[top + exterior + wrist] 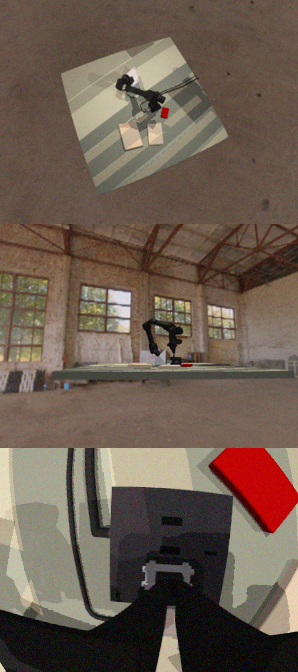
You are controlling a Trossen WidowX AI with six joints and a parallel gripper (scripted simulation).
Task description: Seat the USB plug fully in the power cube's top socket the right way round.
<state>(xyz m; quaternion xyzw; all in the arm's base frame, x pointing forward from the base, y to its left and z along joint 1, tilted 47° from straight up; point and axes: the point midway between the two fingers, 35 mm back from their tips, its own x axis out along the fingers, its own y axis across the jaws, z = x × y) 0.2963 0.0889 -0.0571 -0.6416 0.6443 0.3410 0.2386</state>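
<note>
My gripper tip is 20 mm above the grey USB plug. From my gripper tip the other things lie so: red block (80 mm ahead, 90 mm to the left, 90 mm below).
</note>
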